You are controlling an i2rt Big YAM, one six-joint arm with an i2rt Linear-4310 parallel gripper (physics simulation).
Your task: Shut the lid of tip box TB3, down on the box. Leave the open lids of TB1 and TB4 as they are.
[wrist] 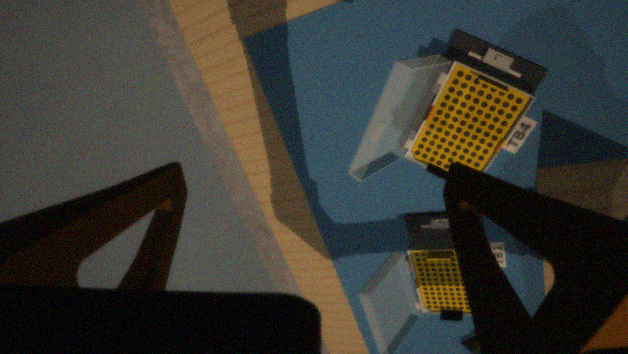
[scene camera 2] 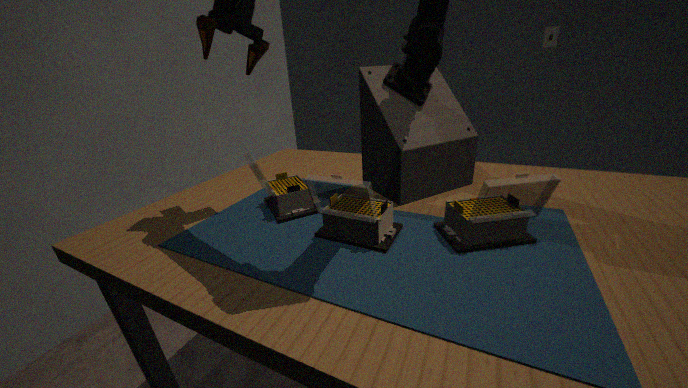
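Seen in the pictures: gripper, fingertip midpoint: (wrist: 315,177) (scene camera 2: 227,67); arm's base at its link origin: (scene camera 2: 406,85).
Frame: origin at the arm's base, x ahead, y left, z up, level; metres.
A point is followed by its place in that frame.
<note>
Tip box TB3 (scene camera 2: 492,232) {x 0.264, y 0.264, z -0.241 m} is the right-hand box in the scene view. Its clear lid (scene camera 2: 542,191) {x 0.267, y 0.325, z -0.149 m} stands open, rising above the yellow rack. TB1 (scene camera 2: 352,228) (wrist: 436,287) is the middle box, with its lid (scene camera 2: 345,184) {x 0.408, y 0.046, z -0.128 m} (wrist: 392,297) {x 0.392, y 0.022, z -0.179 m} open. TB4 (scene camera 2: 296,204) (wrist: 467,117) is the left box, with its lid (scene camera 2: 257,170) {x 0.380, y -0.192, z -0.141 m} (wrist: 387,112) {x 0.341, y -0.259, z -0.124 m} open. TB3 does not show plainly in the wrist view. My gripper (scene camera 2: 227,65) {x 0.318, y -0.304, z 0.069 m} (wrist: 315,177) {x 0.318, y -0.304, z 0.069 m} is open and empty, high above the table's left part. In the wrist view its right finger hides part of TB1.
The boxes stand on a blue mat (scene camera 2: 450,300) {x 0.437, y 0.231, z -0.269 m} (wrist: 340,195) {x 0.475, y -0.088, z -0.269 m} on the wooden table (scene camera 2: 400,347) {x 0.541, y 0.195, z -0.272 m} (wrist: 295,240) {x 0.584, y 0.006, z -0.272 m}. The arm's grey wedge base (scene camera 2: 437,167) {x 0.065, y 0.111, z -0.195 m} stands behind the boxes, between TB1 and TB3. A wall rises beyond the table's left side. Arm shadows cross the mat.
</note>
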